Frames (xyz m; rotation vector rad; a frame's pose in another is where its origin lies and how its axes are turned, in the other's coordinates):
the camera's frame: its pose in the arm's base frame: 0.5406 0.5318 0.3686 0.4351 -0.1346 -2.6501
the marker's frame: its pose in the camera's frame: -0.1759 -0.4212 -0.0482 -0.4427 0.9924 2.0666
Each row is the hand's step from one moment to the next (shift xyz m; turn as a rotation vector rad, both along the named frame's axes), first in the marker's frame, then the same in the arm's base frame.
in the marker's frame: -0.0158 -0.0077 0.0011 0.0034 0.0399 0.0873
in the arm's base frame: -0.0173 -0.0033 0.0007 0.0250 -0.0326 0.0868
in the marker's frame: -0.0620 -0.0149 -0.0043 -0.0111 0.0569 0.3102
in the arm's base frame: -0.0635 0.0037 0.0061 0.0386 -0.1712 0.2622
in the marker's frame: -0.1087 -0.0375 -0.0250 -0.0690 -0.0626 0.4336
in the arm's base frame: -0.1168 0.0106 -0.0090 -0.0440 -0.3296 0.2935
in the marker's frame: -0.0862 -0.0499 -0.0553 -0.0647 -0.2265 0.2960
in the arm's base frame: -0.1028 0.0186 -0.0453 -0.1082 -0.3510 0.0904
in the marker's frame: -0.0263 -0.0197 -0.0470 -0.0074 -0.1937 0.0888
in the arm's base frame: -0.0358 0.0232 -0.0383 -0.0635 -0.1959 -0.0553
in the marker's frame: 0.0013 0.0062 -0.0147 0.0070 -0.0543 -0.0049
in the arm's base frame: 0.0019 0.0142 -0.0071 -0.0122 -0.0361 -0.0396
